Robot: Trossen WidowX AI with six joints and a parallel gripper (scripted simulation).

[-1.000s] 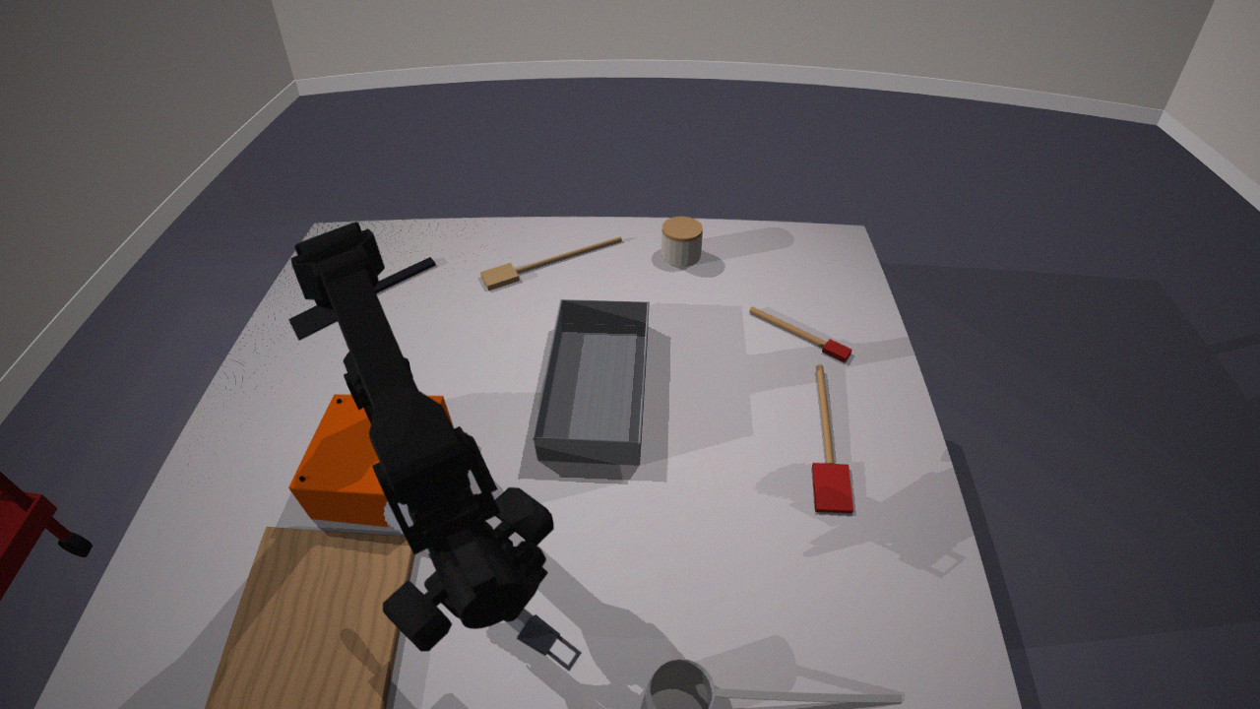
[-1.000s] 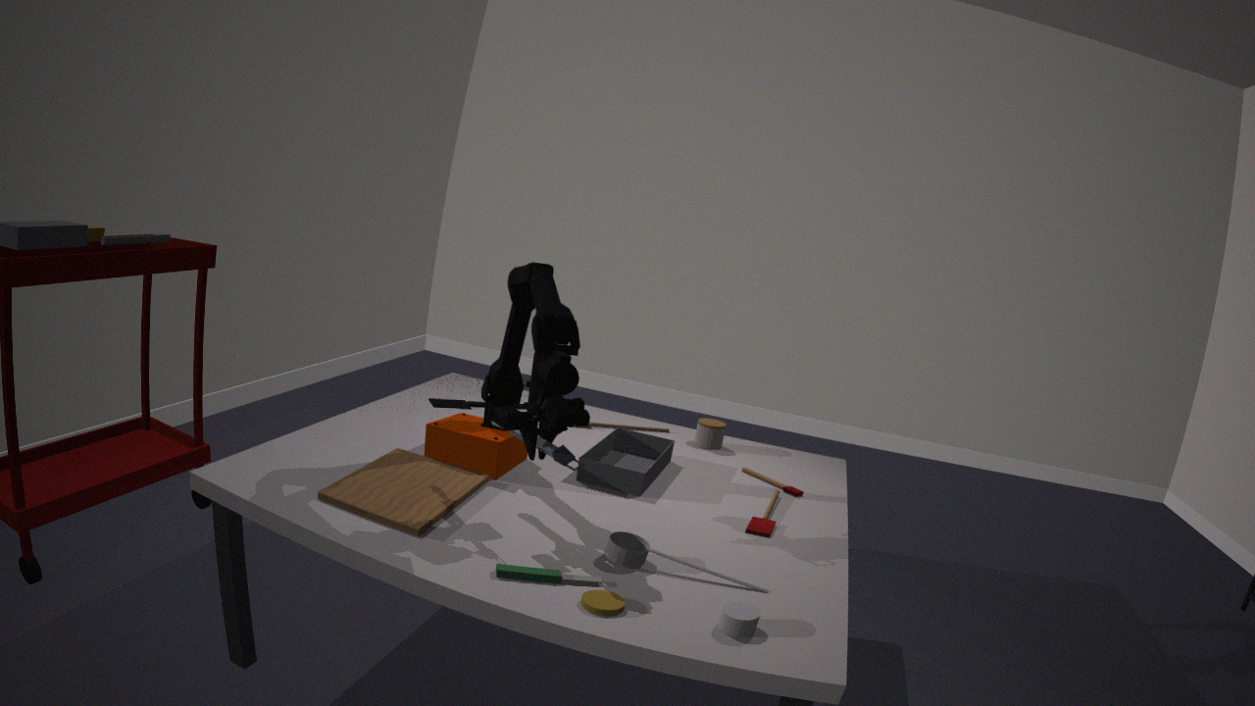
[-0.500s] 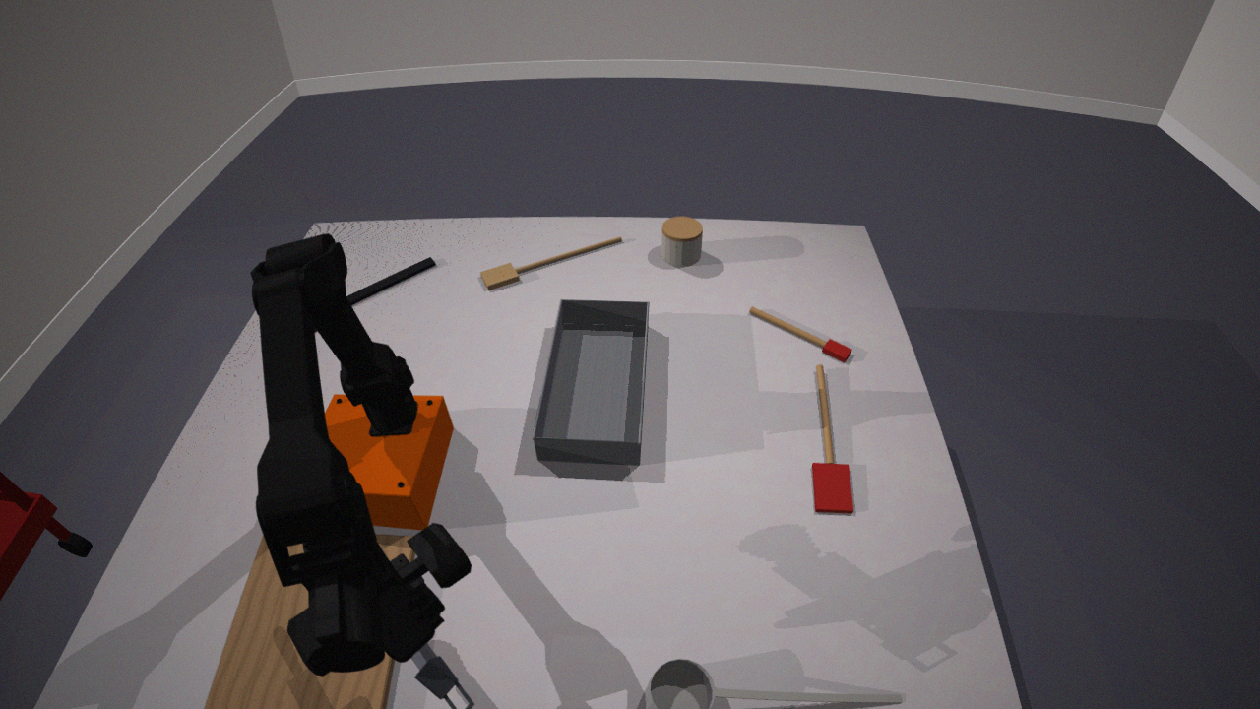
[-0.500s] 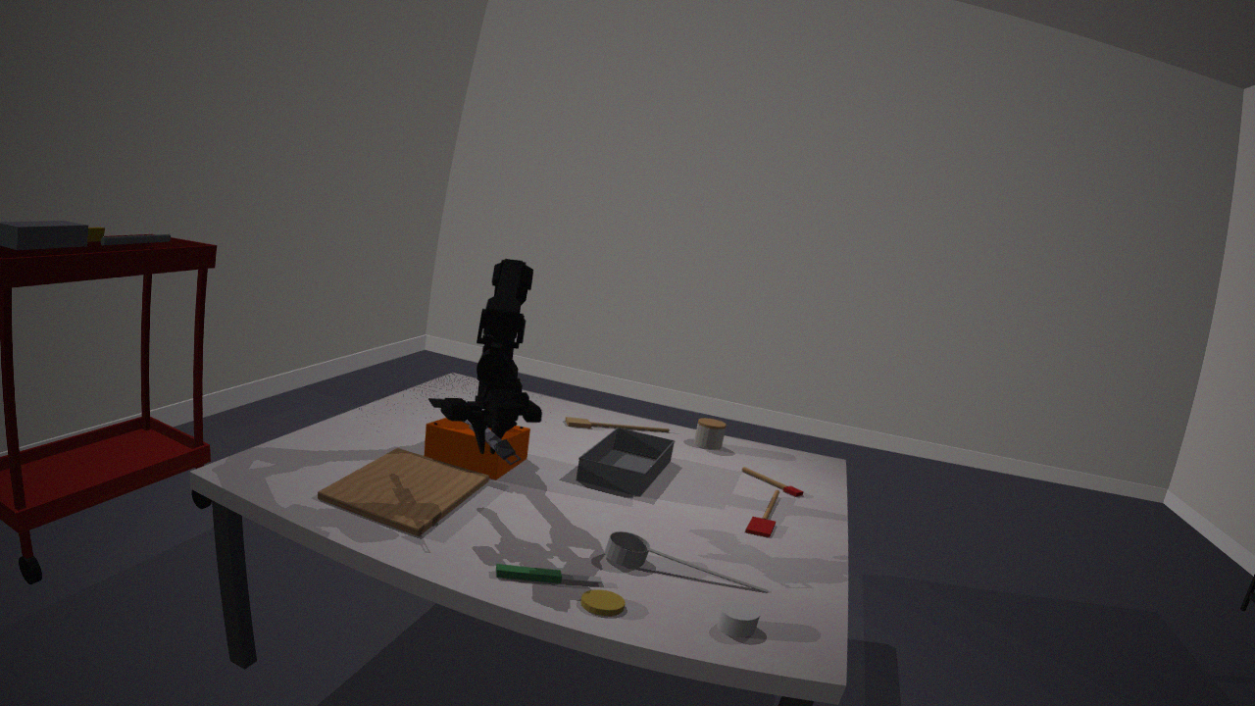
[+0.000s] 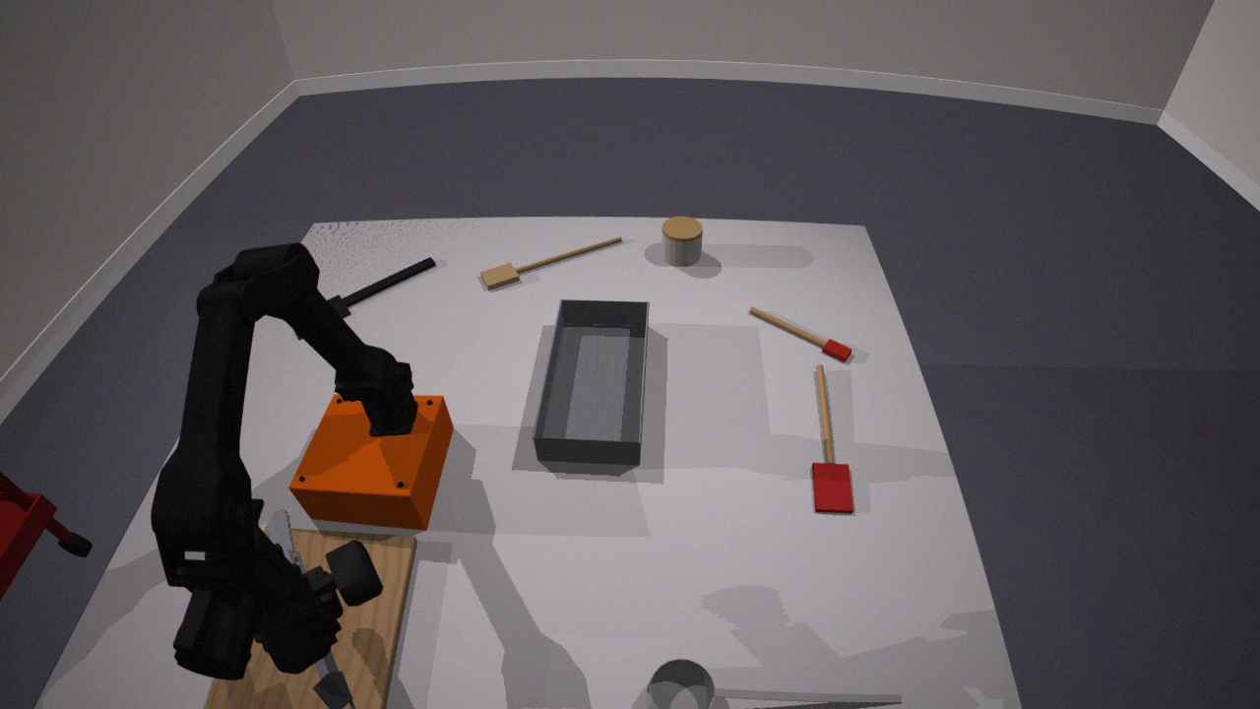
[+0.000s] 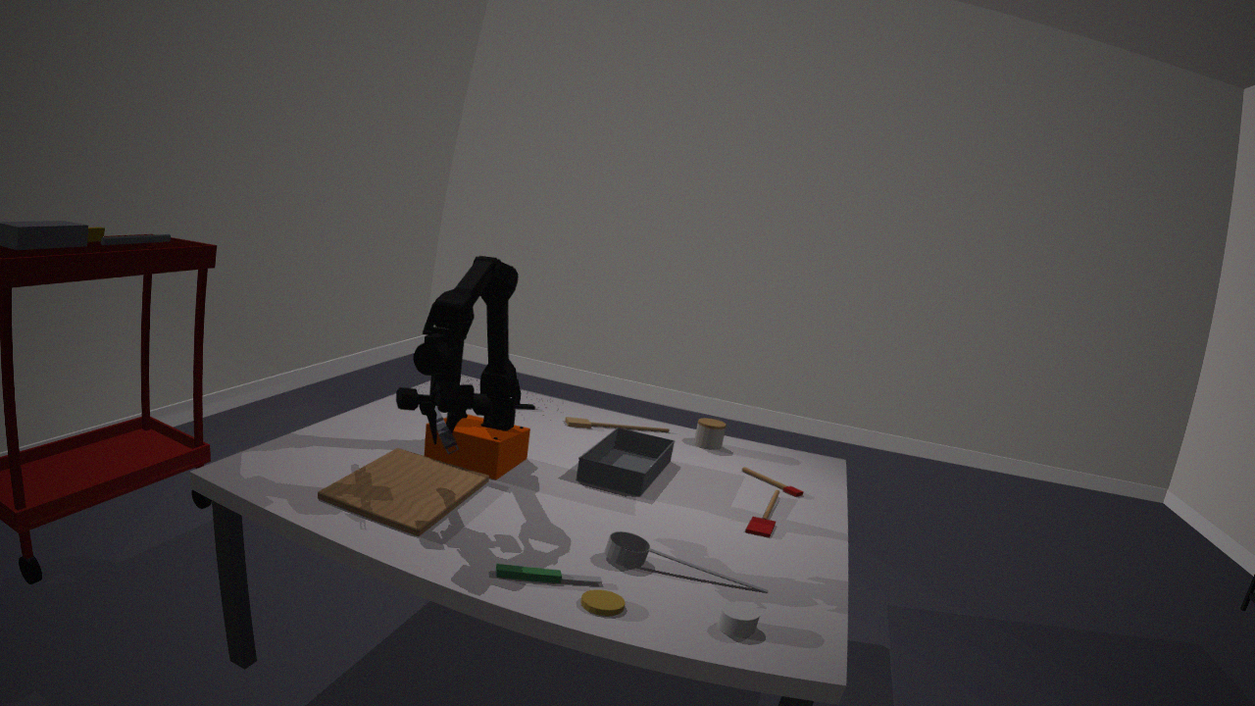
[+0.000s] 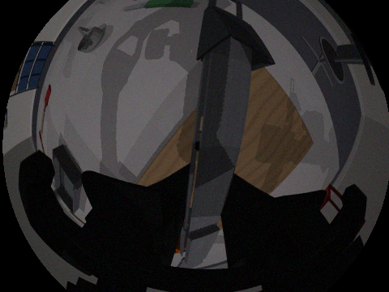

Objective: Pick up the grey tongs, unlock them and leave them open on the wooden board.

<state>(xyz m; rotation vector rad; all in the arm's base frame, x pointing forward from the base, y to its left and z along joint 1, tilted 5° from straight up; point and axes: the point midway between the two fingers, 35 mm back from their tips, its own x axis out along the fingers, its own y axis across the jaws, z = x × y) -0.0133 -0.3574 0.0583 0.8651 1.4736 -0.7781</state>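
The wooden board is 120 mm below my gripper tip, 80 mm behind it and 20 mm to the left of it. Also, from my gripper tip: black spatula 740 mm to the left, 160 mm behind, 130 mm below; then roasting tin 460 mm to the left, 320 mm ahead, 100 mm below; then green-handled knife 290 mm ahead, 190 mm to the right, 120 mm below.
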